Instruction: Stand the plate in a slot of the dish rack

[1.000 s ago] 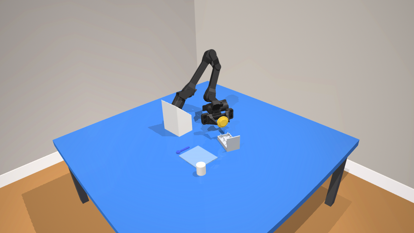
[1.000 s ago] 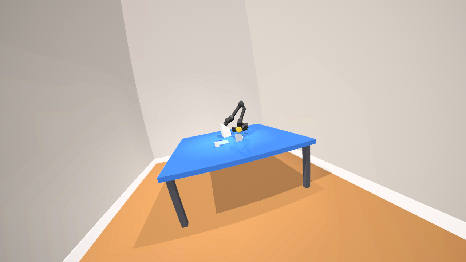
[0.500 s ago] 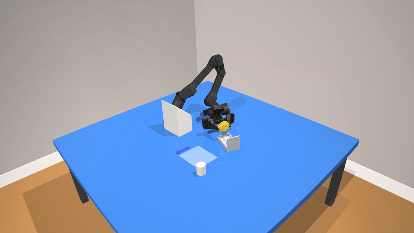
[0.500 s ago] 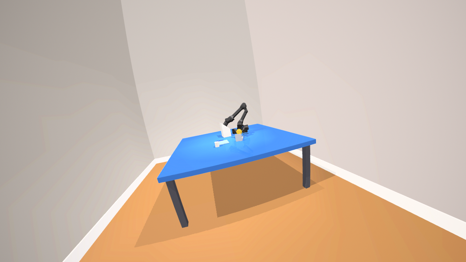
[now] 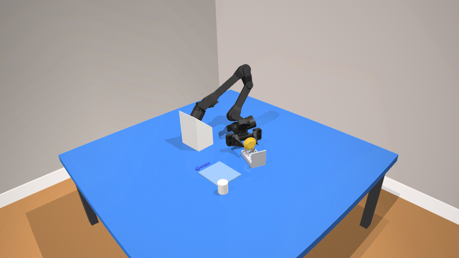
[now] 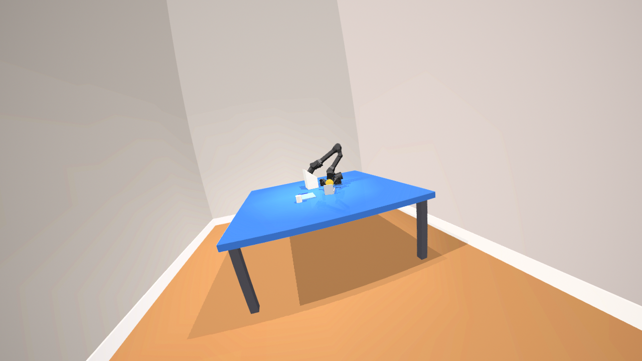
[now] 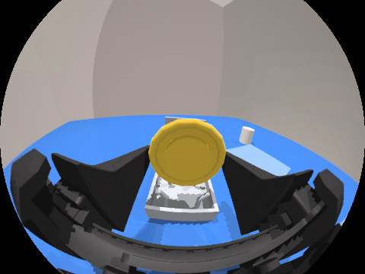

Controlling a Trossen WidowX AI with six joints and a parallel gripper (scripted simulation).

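My gripper tip is 1 cm past the yellow plate. Round my gripper tip: grey dish rack: 3 cm ahead, 1 cm to the right, 4 cm below; then white cup: 11 cm ahead, 28 cm to the right, 4 cm below; then dark blue spoon: 10 cm behind, 23 cm to the right, 6 cm below.
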